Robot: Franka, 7 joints.
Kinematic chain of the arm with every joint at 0, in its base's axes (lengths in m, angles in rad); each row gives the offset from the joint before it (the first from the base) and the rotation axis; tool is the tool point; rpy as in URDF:
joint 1: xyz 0 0 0.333 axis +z
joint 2: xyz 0 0 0 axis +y
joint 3: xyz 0 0 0.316 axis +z
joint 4: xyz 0.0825 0 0 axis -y
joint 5: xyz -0.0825 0 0.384 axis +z
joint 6: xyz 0 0 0 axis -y
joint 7: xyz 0.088 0 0 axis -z
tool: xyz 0 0 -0.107 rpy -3.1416 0 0
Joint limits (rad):
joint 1: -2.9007..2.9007
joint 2: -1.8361..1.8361
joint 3: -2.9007..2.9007
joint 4: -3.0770..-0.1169
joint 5: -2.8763..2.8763
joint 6: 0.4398..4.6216
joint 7: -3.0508..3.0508
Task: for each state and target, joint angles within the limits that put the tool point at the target. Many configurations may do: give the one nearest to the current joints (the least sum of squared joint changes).
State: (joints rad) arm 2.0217 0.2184 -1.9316 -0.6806 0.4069 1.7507 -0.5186
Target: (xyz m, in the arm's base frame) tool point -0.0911 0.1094 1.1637
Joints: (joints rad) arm 2.8218 0.2031 -2.2592 -0.1169 0.3318 2.2347 -0.5186
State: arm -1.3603 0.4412 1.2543 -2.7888 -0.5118 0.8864 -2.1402
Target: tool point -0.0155 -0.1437 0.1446
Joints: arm -1.8025 0.6155 0.5453 -2.8189 -0.8388 1.0352 -2.1402
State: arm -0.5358 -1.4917 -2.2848 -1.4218 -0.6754 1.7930 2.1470
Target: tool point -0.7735 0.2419 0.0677
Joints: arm -0.5697 -1.6454 -2.3356 -0.5718 -0.6813 2.4422 2.1470
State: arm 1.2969 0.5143 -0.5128 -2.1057 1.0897 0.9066 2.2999
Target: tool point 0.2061 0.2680 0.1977
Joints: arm 1.2156 0.5197 -0.5994 -2.3877 0.9611 0.8364 2.2999
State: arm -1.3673 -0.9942 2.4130 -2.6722 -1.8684 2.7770 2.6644
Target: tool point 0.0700 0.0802 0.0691
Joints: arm -1.2718 -0.6649 2.4376 -2.9884 -1.9373 2.9793 2.6644
